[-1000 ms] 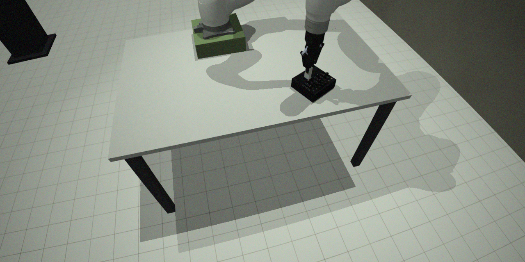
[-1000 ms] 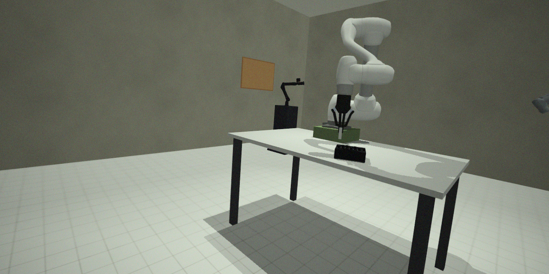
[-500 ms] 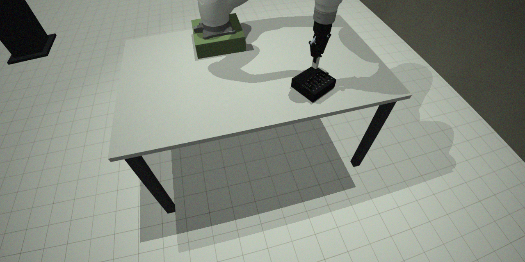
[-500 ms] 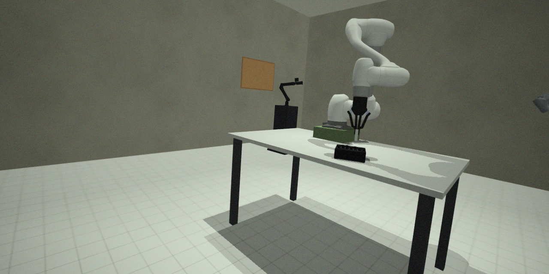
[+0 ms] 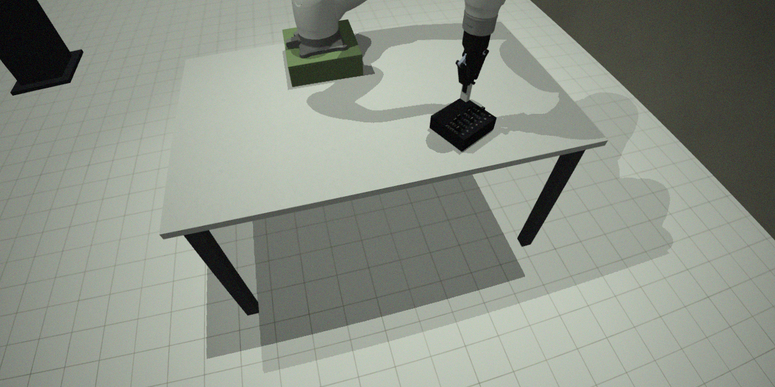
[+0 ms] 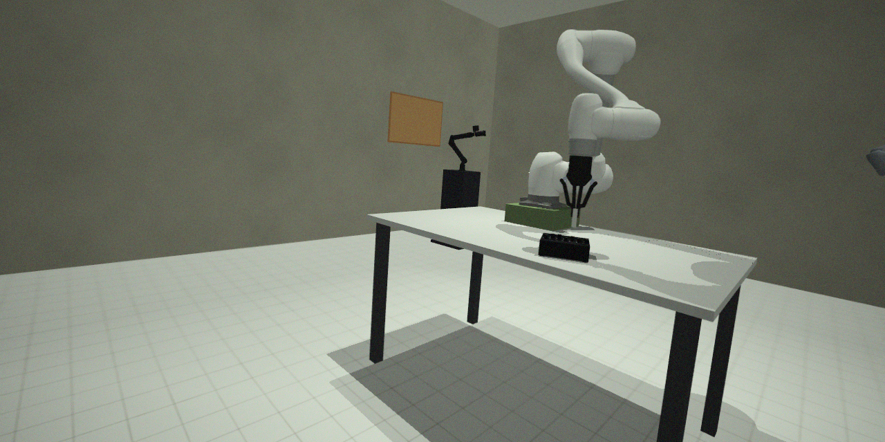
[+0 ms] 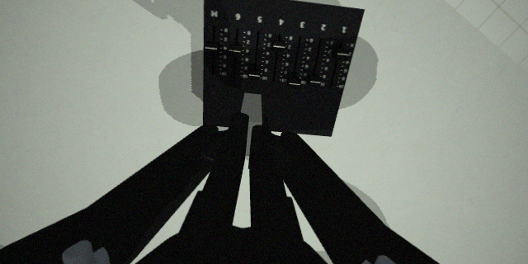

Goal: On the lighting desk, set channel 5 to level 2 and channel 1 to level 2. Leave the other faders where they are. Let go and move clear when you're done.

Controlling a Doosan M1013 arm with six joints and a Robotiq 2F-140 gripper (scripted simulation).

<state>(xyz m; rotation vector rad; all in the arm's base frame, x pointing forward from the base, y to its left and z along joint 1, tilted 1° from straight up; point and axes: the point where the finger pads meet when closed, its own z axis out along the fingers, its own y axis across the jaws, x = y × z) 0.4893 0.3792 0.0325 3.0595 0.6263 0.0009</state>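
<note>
The channel 5 fader cap is 20 mm ahead of my hand, 10 mm to the left of it and 70 mm below it. Round my hand: channel 3 fader cap 40 mm ahead, 30 mm to the right, 70 mm below; channel 6 fader cap 30 mm ahead, 40 mm to the left, 70 mm below; channel 4 fader cap 60 mm ahead, 70 mm below.
</note>
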